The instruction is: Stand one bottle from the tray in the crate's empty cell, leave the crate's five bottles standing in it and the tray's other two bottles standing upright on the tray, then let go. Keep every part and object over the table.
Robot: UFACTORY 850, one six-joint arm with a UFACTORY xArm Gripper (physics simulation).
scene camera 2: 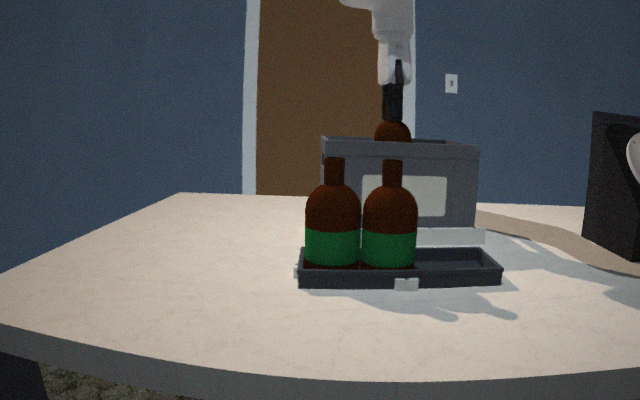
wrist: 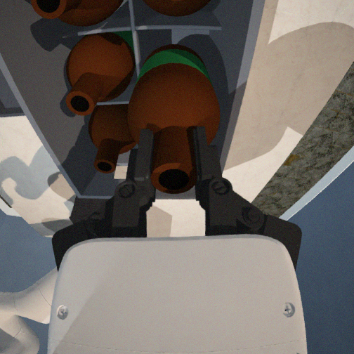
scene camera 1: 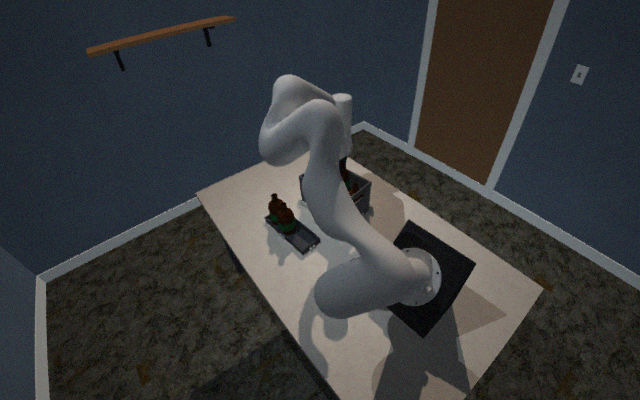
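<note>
My gripper is shut on the neck of a brown bottle with a green label. In scene camera 2 its shoulder shows above the rim of the grey crate, and its lower part is hidden behind the wall. In the wrist view it is in the right-hand row of cells, beside two bottles; parts of others show at the top. Its base is hidden. Two bottles stand upright on the dark tray.
The crate and tray stand apart on the pale table. The arm's dark base plate lies to the right of the crate in scene camera 1. The arm covers part of the crate there. The crate's thin dividers show in the wrist view.
</note>
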